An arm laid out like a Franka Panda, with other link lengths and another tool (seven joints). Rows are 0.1 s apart.
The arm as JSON. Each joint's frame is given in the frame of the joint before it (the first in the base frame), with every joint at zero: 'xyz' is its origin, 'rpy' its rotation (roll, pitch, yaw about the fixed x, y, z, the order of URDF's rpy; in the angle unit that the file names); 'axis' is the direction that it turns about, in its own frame. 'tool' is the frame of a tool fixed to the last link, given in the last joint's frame.
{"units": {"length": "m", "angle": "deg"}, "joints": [
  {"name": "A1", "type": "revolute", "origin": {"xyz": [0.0, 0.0, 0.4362], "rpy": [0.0, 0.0, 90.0]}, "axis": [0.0, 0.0, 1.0]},
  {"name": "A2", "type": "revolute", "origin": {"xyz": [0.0, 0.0, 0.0], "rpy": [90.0, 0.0, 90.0]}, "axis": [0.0, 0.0, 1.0]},
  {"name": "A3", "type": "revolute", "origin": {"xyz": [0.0, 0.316, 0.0], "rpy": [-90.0, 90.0, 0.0]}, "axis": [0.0, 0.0, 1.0]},
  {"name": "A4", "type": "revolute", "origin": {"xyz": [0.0, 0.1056, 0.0], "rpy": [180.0, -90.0, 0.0]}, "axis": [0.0, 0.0, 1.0]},
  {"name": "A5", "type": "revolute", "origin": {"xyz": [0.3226, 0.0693, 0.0], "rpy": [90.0, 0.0, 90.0]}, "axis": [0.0, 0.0, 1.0]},
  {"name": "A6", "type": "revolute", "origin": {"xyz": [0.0, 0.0, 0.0], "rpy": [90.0, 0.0, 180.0]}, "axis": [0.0, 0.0, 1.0]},
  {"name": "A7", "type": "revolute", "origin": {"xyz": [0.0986, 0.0, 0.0], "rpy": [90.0, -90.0, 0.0]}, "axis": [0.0, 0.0, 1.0]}
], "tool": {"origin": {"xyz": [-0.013, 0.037, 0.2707], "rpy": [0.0, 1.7, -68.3]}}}
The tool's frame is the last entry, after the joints.
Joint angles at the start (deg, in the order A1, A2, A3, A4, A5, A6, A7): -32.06, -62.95, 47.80, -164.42, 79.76, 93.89, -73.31
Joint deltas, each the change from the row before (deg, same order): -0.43, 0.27, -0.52, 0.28, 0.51, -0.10, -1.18; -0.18, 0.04, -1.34, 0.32, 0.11, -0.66, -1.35; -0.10, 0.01, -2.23, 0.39, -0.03, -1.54, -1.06; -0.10, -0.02, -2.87, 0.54, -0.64, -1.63, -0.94; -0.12, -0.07, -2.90, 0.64, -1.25, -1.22, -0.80; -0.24, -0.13, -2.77, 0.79, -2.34, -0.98, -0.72; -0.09, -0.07, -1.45, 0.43, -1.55, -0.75, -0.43; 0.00, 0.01, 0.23, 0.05, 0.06, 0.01, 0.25; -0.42, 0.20, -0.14, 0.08, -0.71, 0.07, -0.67; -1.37, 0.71, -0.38, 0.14, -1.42, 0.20, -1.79; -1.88, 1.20, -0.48, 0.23, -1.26, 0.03, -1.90; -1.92, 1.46, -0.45, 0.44, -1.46, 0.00, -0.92; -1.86, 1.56, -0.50, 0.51, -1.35, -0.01, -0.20; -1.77, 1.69, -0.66, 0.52, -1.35, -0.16, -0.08
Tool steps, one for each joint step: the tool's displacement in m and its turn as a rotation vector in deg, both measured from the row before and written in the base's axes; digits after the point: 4 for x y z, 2 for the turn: 0.0048, 0.0008, 0.0045, 0.95, -1.06, 0.36; 0.0032, 0.0009, 0.0083, 1.29, -1.29, 0.81; 0.0012, 0.0023, 0.0132, 2.18, -1.04, 0.88; 0.0013, -0.0003, 0.0160, 2.09, -1.21, 0.80; 0.0017, -0.0039, 0.0151, 1.32, -1.34, 0.58; 0.0007, -0.0086, 0.0119, 0.04, -1.16, 0.58; -0.0016, -0.0051, 0.0053, -0.21, -0.39, 0.58; -0.0002, 0.0008, -0.0006, -0.10, 0.23, -0.06; 0.0013, -0.0046, -0.0014, -0.54, -0.22, 0.11; 0.0050, -0.0119, -0.0028, -0.90, -0.54, -0.07; 0.0064, -0.0132, -0.0020, -0.35, -0.28, -0.41; 0.0056, -0.0132, -0.0015, -0.30, 0.56, -0.95; 0.0051, -0.0125, -0.0005, -0.01, 1.00, -1.41; 0.0040, -0.0122, 0.0001, 0.31, 1.17, -1.39
